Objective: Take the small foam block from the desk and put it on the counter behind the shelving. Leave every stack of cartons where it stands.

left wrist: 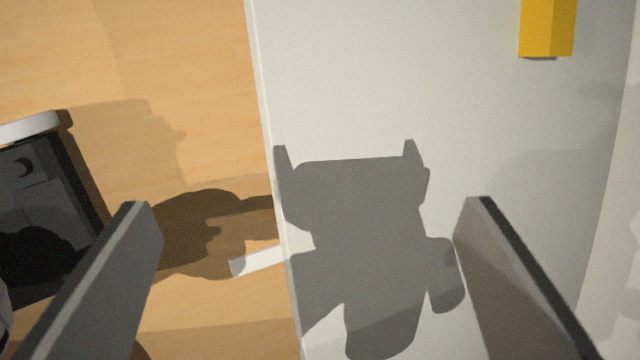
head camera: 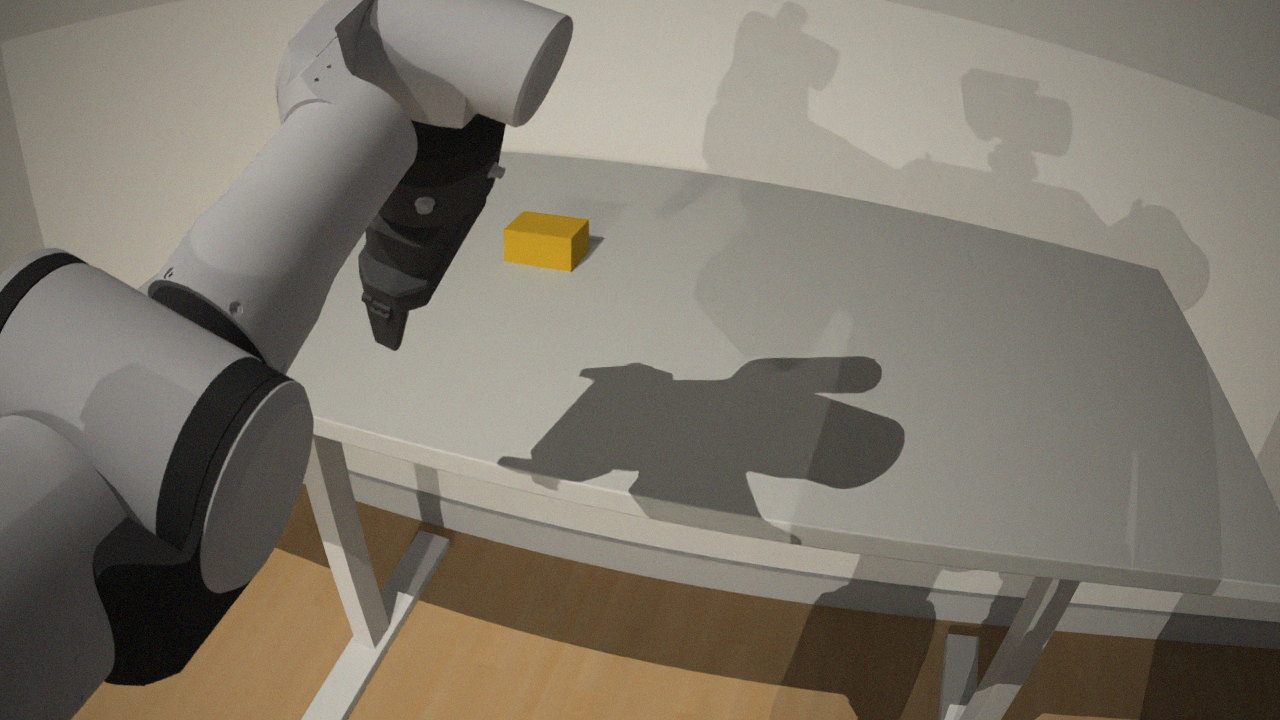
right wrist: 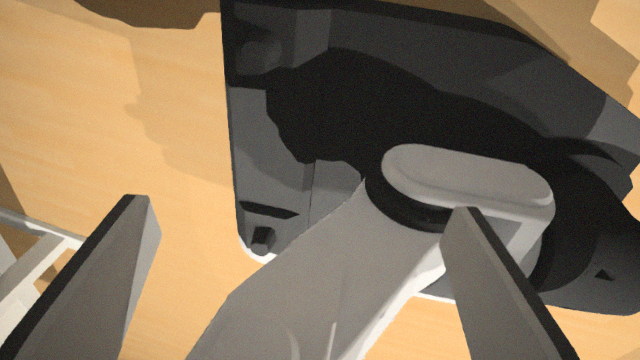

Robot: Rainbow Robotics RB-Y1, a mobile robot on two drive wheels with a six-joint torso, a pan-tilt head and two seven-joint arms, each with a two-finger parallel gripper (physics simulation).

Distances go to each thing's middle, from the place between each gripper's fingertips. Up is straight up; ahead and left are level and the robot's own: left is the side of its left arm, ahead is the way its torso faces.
The yellow foam block (head camera: pixel 557 242) lies 46 cm ahead of my left hand, 18 cm below it and 2 cm to the left of it.
Right now the yellow foam block is 100 cm ahead of my right hand, 48 cm to the left of it and 44 cm above it.
